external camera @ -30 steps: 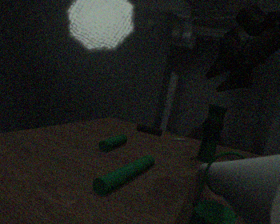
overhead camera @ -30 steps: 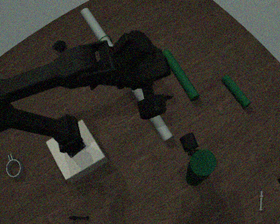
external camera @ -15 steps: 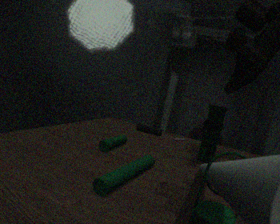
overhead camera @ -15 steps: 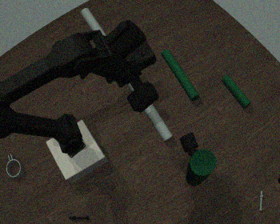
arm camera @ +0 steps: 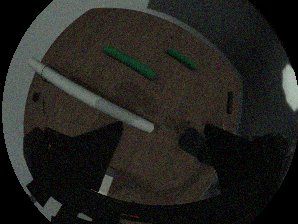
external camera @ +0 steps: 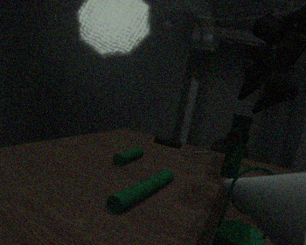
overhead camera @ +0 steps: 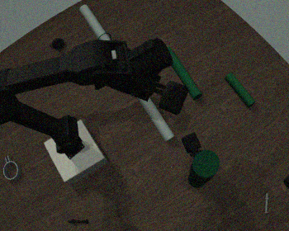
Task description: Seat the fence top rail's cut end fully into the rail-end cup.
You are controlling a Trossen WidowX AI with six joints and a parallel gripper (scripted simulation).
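Now: the dark rail-end cup 130 mm to the right of my gripper tip, 90 mm below it and 20 mm behind it. Round my gripper tip: white pin: 430 mm to the right, 220 mm below, 50 mm ahead; then green loop cap: 330 mm to the left, 120 mm below, 40 mm ahead; then green bolt: 460 mm to the left, 220 mm below, 100 mm behind.
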